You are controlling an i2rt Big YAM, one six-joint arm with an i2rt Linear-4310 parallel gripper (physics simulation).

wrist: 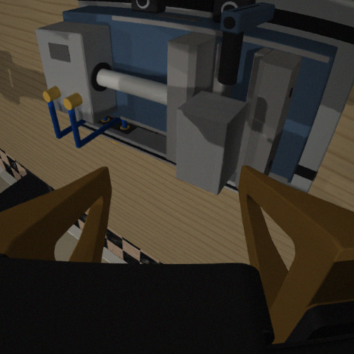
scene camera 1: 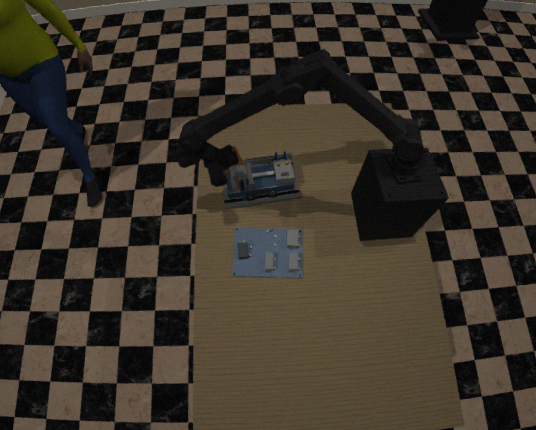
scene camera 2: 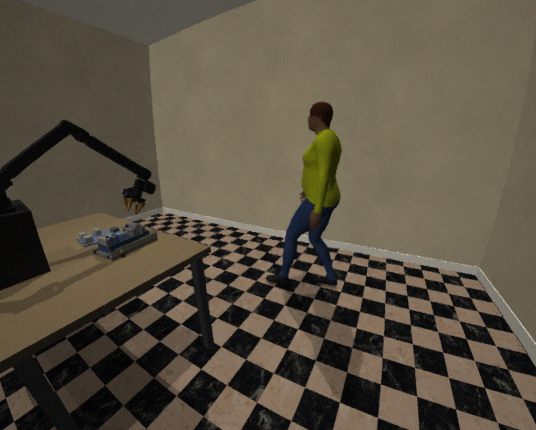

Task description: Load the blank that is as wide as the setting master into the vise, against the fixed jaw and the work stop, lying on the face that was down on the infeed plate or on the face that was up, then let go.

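Places are measured from the arm's base along level axes (x back, y right, z up), in centimetres.
Pixels of known places: gripper, between the fingertips: (scene camera 1: 236, 167) (scene camera 2: 131, 213); arm's base, origin of its link: (scene camera 1: 402, 169) (scene camera 2: 0, 210).
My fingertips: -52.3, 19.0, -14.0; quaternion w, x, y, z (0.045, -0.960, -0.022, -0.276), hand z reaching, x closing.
Observation:
For each thing: its top centre in the pictures, then the offset to it from my fingertips, as dx, dy, dz. Level surfaces: height alone.
- vise, centre of its top: (scene camera 1: 258, 170) (scene camera 2: 123, 230) +8.2, +1.7, -7.4
- light blue infeed plate, centre of its top: (scene camera 1: 267, 251) (scene camera 2: 101, 235) +6.3, -28.1, -16.5
- table, height of its surface: dz -17.3
- dark grey block, centre of its top: (scene camera 1: 242, 249) -2.7, -26.5, -14.0
The vise (scene camera 1: 262, 189) (scene camera 2: 124, 244) (wrist: 137, 47) has a moving jaw (wrist: 181, 67) on a white rod and a fixed jaw (wrist: 280, 97). A grey blank (wrist: 206, 145) stands out at the jaws' near end in the wrist view, beside the moving jaw; its seating and any contact with the fixed jaw cannot be told. A black pin (wrist: 230, 57) on a blue arm, perhaps the work stop, is behind it. My gripper (scene camera 1: 234, 162) (scene camera 2: 132, 210) (wrist: 174, 177) is open and empty above the vise, with its fingers apart and shifted left of the blank in the wrist view.
The light blue infeed plate (scene camera 1: 255, 268) lies beside the vise on the table (scene camera 1: 320, 350), with a dark grey block (scene camera 1: 243, 250) and light blanks (scene camera 1: 293, 238) (scene camera 1: 270, 261) (scene camera 1: 294, 262). Blue posts with yellow caps (wrist: 73, 101) stand by the vise's grey end block (wrist: 67, 65). A person (scene camera 2: 322, 170) is near the table.

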